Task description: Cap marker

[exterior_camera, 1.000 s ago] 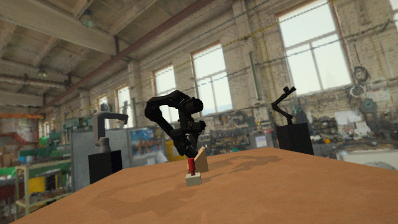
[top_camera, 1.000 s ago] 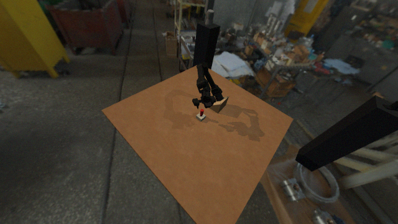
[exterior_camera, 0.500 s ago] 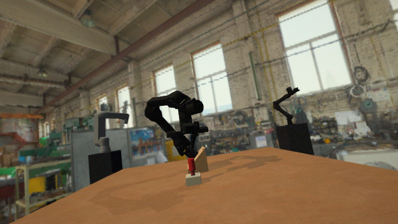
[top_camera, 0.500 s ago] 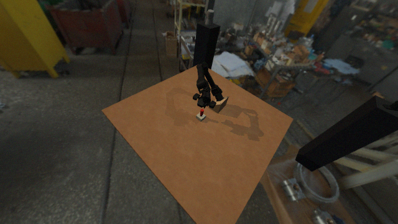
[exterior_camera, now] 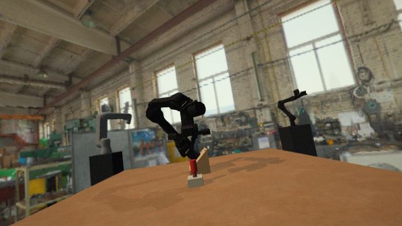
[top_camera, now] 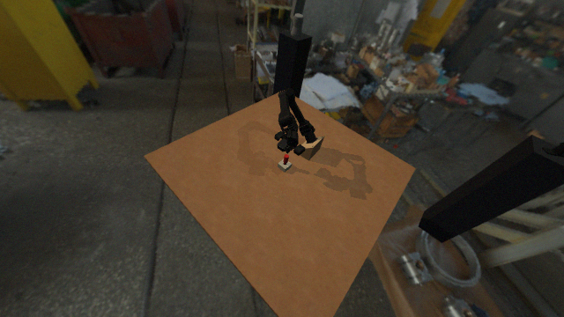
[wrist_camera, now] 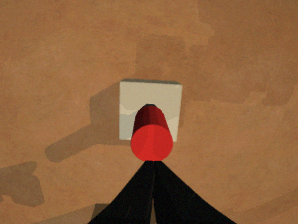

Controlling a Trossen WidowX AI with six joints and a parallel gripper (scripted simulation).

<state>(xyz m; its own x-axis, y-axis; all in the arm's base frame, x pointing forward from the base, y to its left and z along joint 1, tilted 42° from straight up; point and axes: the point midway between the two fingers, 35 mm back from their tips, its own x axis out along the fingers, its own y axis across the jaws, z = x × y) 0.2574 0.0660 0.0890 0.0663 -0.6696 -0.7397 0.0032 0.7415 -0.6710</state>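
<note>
My gripper tip is now 5 cm above the red cap. From my gripper tip the other things lie so: holder block 12 cm below.
</note>
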